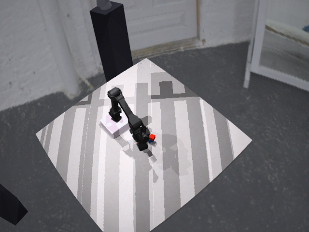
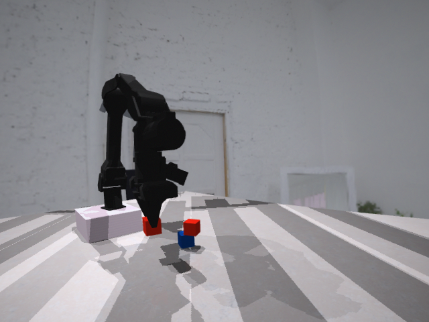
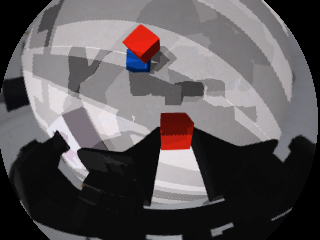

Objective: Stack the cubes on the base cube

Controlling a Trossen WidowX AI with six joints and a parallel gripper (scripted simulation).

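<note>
The blue base cube is 11 cm to the left of my gripper tip and 7 cm below it.
</note>
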